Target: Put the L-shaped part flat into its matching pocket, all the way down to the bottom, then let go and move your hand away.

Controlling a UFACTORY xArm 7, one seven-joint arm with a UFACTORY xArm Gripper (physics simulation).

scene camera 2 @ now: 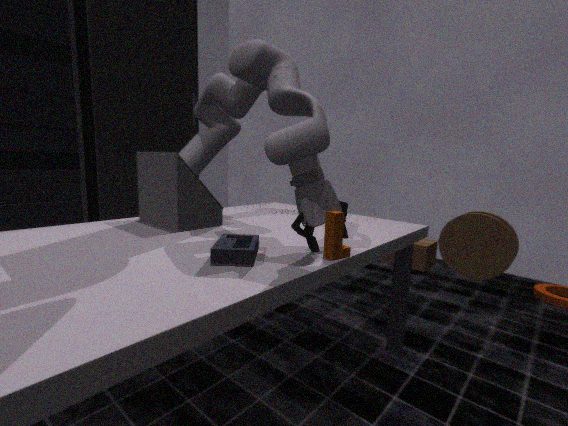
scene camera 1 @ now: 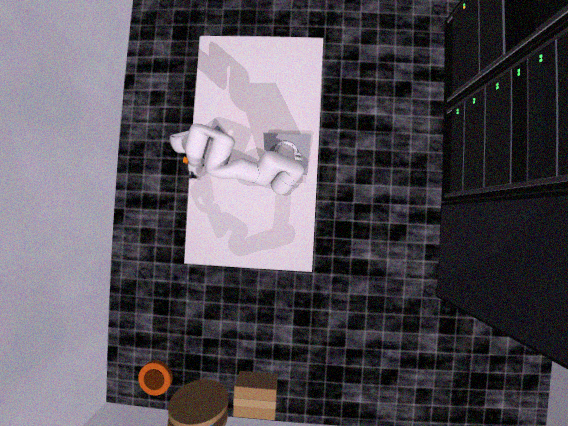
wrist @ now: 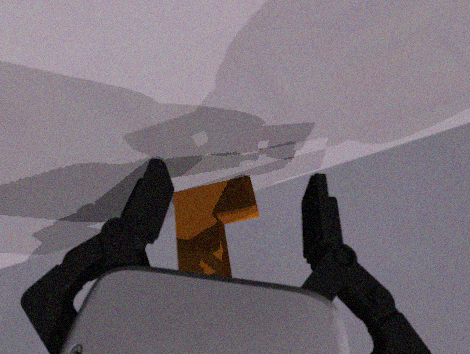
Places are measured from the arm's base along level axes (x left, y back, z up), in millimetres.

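Where they show: gripper, between the fingertips: (scene camera 1: 198,171) (wrist: 236,180); arm's base, origin of its link: (scene camera 2: 178,175) (scene camera 1: 285,151).
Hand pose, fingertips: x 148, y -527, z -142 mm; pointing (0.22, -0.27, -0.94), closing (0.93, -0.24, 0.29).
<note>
Things, the pixels of their top centre, and the offset from my fingertips. Level surfaces: height alone.
- orange L-shaped part, centre of its top: (wrist: 239,349) (scene camera 2: 339,211) (scene camera 1: 185,162) dx -28, dy -43, dz +93 mm
- dark block, centre of its top: (scene camera 2: 236,240) dx -212, dy +105, dz +20 mm
- white table, height of its surface: dz -17 mm
The orange L-shaped part (scene camera 1: 185,160) (scene camera 2: 333,235) (wrist: 200,210) stands upright on the table near its edge, with its long leg up and its short foot on the table. My gripper (scene camera 2: 330,243) (wrist: 236,180) is open, tilted and low over the table. In the wrist view the part shows between the two spread fingers, nearer the left one, and neither finger touches it there. In scene camera 2 the part stands in front of the gripper. The dark block (scene camera 2: 232,257) with the pocket lies flat on the table, left of the gripper; its pocket floor is hard to see.
The white table (scene camera 1: 300,60) (scene camera 2: 150,295) ends close beside the part. The arm's grey base block (scene camera 2: 159,190) stands behind the pocket block. A round brown object (scene camera 1: 198,402) (scene camera 2: 478,245), a wooden box (scene camera 1: 255,402) (scene camera 2: 424,255) and an orange ring-shaped object (scene camera 1: 142,378) are off the table.
</note>
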